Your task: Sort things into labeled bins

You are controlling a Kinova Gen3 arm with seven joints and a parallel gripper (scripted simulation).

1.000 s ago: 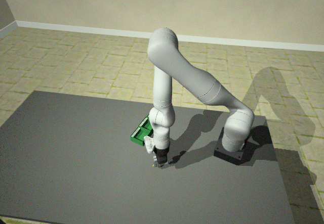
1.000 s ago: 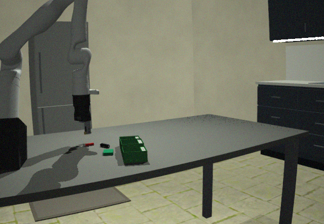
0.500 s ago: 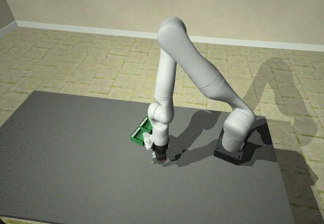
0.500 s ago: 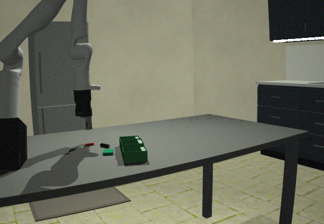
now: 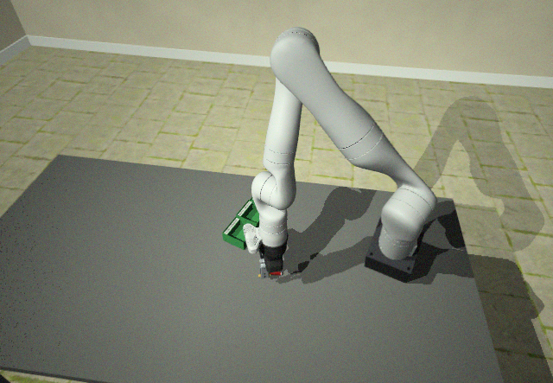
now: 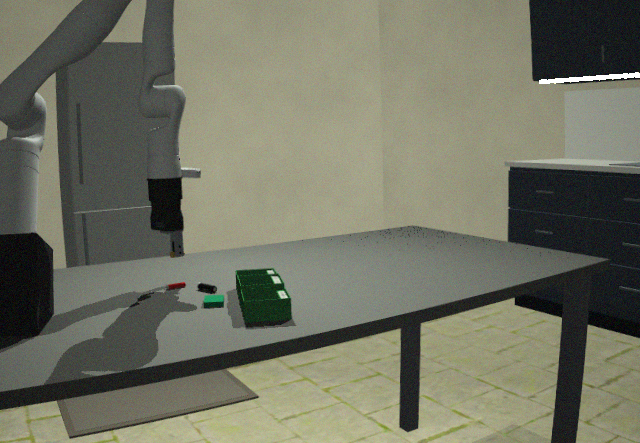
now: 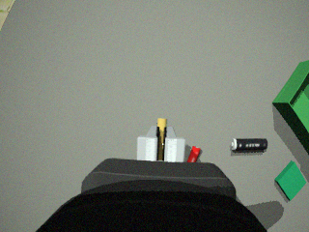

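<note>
Now: the green three-compartment bin 25 cm to the right of my hand, 10 cm ahead of it and 6 cm below it. Also, from my hand: red cylinder: 7 cm below, 5 cm to the right, 2 cm behind; then black battery: 11 cm to the right, 7 cm below, 3 cm ahead; then brass bolt: 1 cm below, 1 cm behind.
</note>
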